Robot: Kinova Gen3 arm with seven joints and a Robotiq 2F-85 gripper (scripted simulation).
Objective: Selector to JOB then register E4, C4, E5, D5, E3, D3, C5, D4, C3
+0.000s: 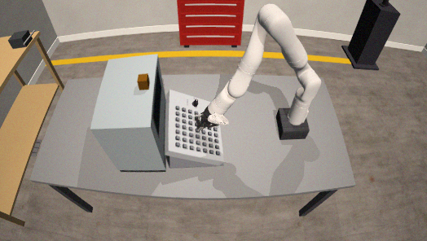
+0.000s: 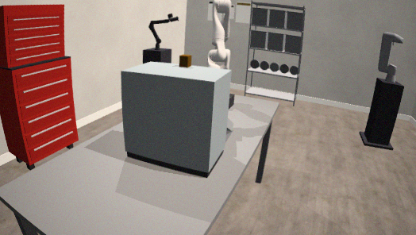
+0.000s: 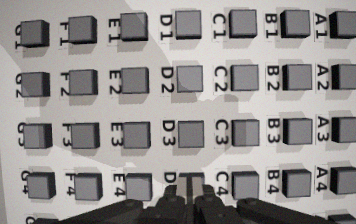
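Now: hand 2 cm short of the key D4 and 2 cm above it. Also, from my hand: key C4: 4 cm ahead, 1 cm below; key B4: 7 cm ahead, 1 cm above; key: 4 cm ahead, 4 cm to the left, 1 cm below.
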